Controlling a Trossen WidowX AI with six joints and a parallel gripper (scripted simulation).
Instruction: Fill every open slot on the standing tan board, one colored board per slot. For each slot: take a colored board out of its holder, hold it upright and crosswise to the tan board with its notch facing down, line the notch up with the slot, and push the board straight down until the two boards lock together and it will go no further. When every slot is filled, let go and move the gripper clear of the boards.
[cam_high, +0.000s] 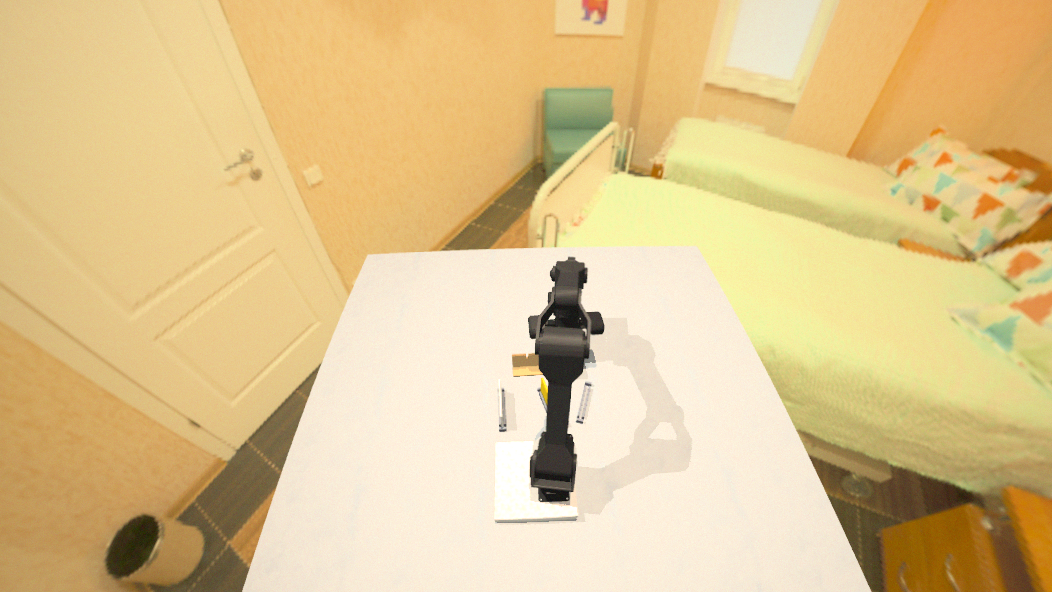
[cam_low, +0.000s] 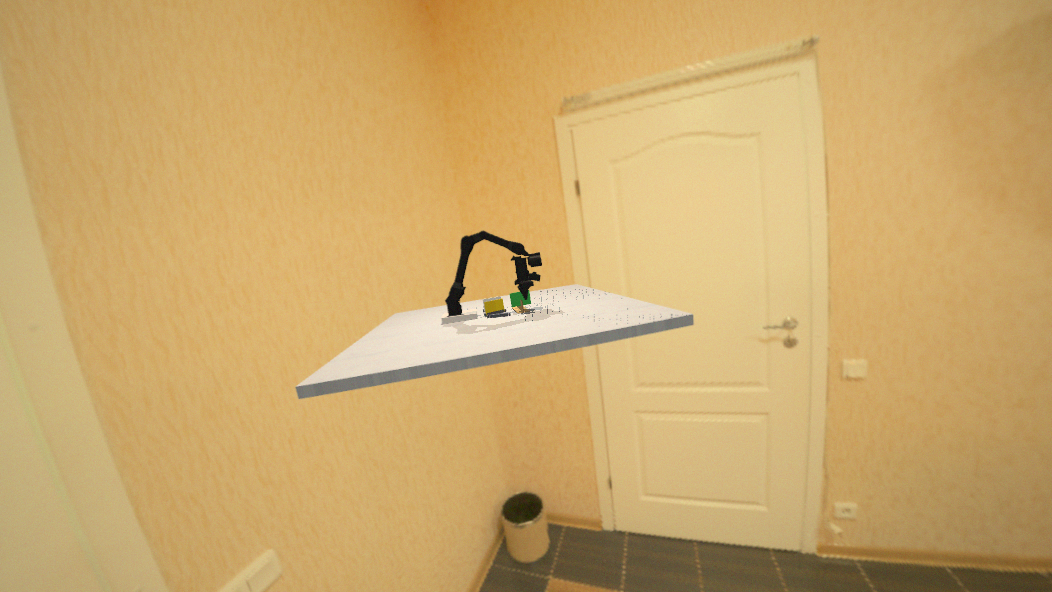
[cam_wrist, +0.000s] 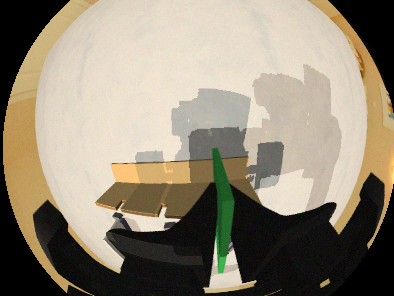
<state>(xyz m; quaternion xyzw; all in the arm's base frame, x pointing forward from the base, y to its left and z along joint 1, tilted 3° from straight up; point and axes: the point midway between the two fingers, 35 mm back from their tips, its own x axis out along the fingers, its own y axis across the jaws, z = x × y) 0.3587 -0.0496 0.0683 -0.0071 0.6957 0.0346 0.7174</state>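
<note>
Now: gripper tip 30 mm past the green board. From my gripper tip the other things lie so: yellow board 160 mm behind, 50 mm to the left, 30 mm below; tan board 50 mm to the left, 30 mm below, 30 mm behind.
</note>
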